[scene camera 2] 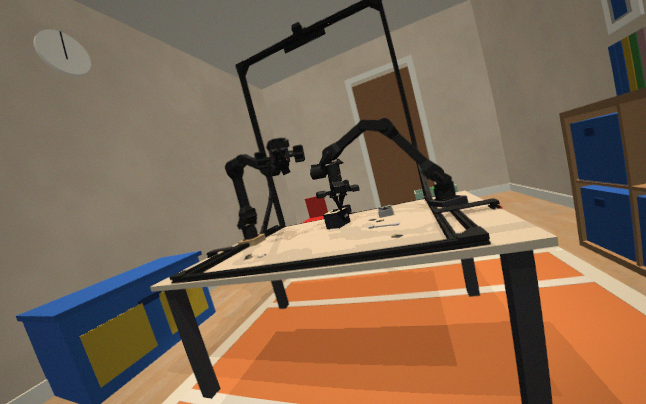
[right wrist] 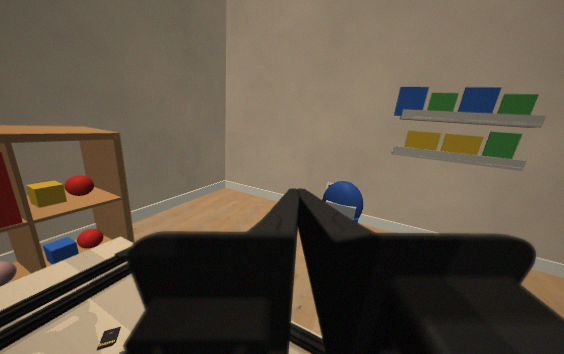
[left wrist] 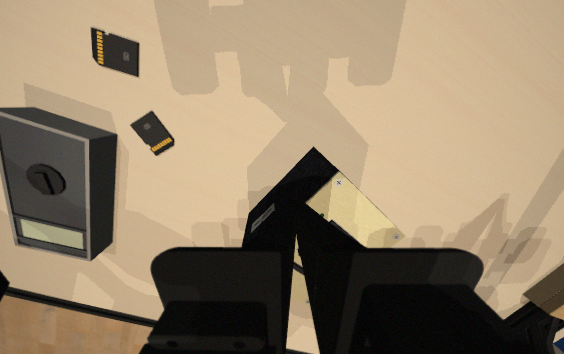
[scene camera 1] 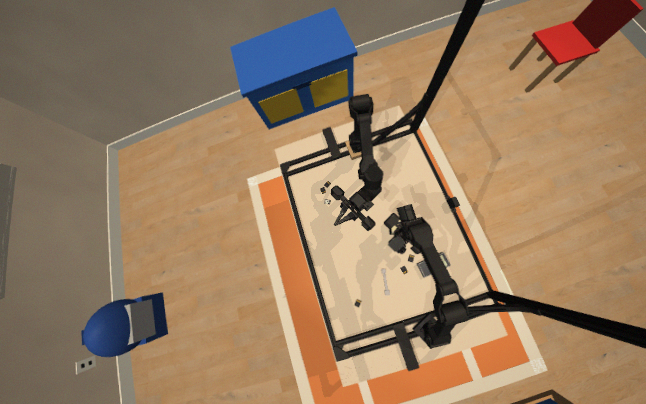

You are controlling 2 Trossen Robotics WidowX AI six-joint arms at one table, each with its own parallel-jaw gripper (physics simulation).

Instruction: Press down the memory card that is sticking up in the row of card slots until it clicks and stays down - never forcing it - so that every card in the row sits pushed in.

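Frame: origin at the left arm's base, x left, y down, z back, level; millimetres.
Where they show: left gripper, between the fingertips: (scene camera 2: pixel 340 210) (left wrist: pixel 294 207); right gripper, between the fingertips: (scene camera 2: pixel 277 150) (right wrist: pixel 296 196) (scene camera 1: pixel 334 225); left arm's base, origin of its link: (scene camera 2: pixel 446 198) (scene camera 1: pixel 430 331); right arm's base, origin of its link: (scene camera 2: pixel 251 237) (scene camera 1: pixel 357 146).
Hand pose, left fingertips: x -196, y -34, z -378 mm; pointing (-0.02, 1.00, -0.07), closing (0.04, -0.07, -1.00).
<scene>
Things, the pixels of their top centre, and the offset from my left fingertips. Level surfaces: height alone.
- card-slot box, centre of its top: (scene camera 2: pixel 335 211) dy +1, dx -37, dz -21 mm
- pale yellow top, height of its surface: dy -1 mm
- grey device with a knob, centre of its top: (left wrist: pixel 43 200) (scene camera 2: pixel 384 207) (scene camera 1: pixel 434 264) dy +42, dx -21, dz +205 mm
- thin grey tool, centre of its top: (scene camera 2: pixel 383 224) (scene camera 1: pixel 385 281) dy +65, dx +193, dz +116 mm
- card, centre of its top: (right wrist: pixel 109 337) (scene camera 2: pixel 396 235) (scene camera 1: pixel 357 303) dy +70, dx +354, dz +101 mm
The card-slot box (scene camera 2: pixel 336 221), black with a pale yellow top (left wrist: pixel 361 207), stands on the table. My left gripper (scene camera 2: pixel 339 207) (left wrist: pixel 294 207) is shut and empty, pointing down at the box, with its fingertips at or just above the top. In the left wrist view the fingers cover most of the slot row; a green dot and part of a dark slot or card edge show beside them. The raised card cannot be made out, and contact is unclear. My right gripper (scene camera 1: pixel 336 223) (scene camera 2: pixel 286 172) (right wrist: pixel 296 196) is shut and empty, raised well away from the box.
Two loose memory cards (left wrist: pixel 115 52) (left wrist: pixel 152 133) lie near a grey device with a knob (left wrist: pixel 70 155) (scene camera 2: pixel 385 212). A thin grey tool (scene camera 1: pixel 385 282) (scene camera 2: pixel 384 225) and another card (scene camera 1: pixel 358 303) (scene camera 2: pixel 396 236) lie farther off. Small items lie near the right gripper. A black frame (scene camera 1: pixel 305 250) edges the table.
</scene>
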